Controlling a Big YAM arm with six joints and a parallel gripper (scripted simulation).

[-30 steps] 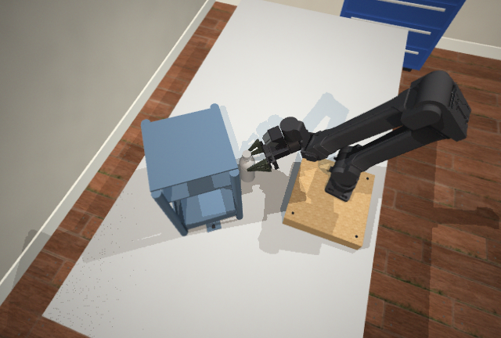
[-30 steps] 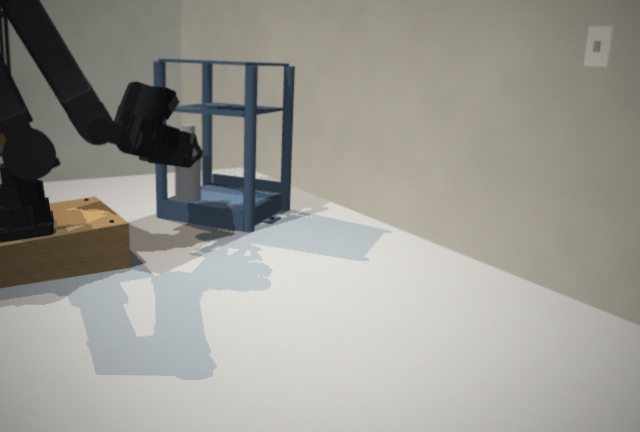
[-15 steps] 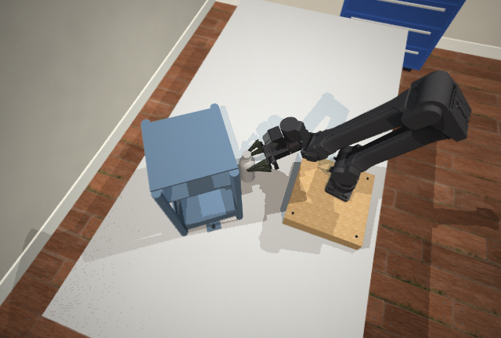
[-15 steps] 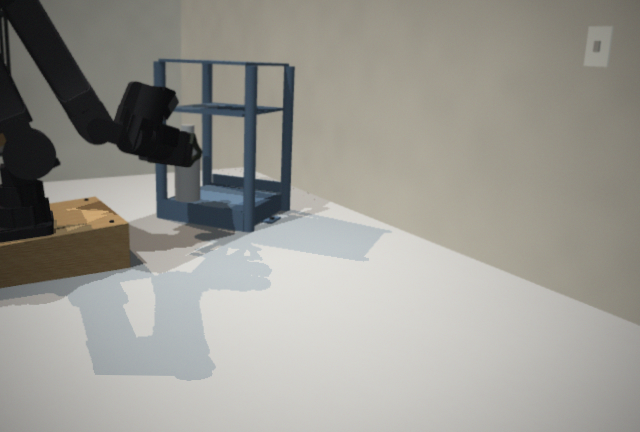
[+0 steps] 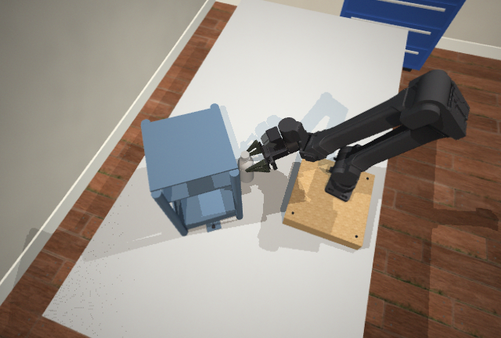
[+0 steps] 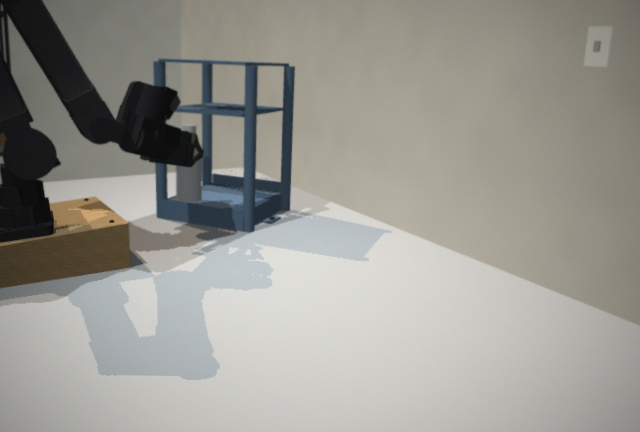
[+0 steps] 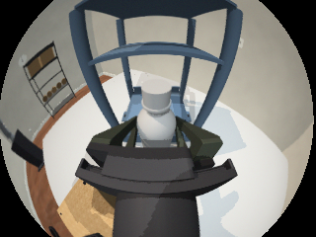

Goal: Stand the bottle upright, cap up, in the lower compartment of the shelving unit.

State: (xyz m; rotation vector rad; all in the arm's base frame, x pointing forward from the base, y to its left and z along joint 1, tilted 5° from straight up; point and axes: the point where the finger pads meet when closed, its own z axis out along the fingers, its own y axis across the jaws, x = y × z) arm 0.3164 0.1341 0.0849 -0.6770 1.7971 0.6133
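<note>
The blue shelving unit is 110 mm to the left of my hand, 110 mm ahead of it and 10 mm above it. From my hand the other things lie so: grey bottle: right at my hand.
</note>
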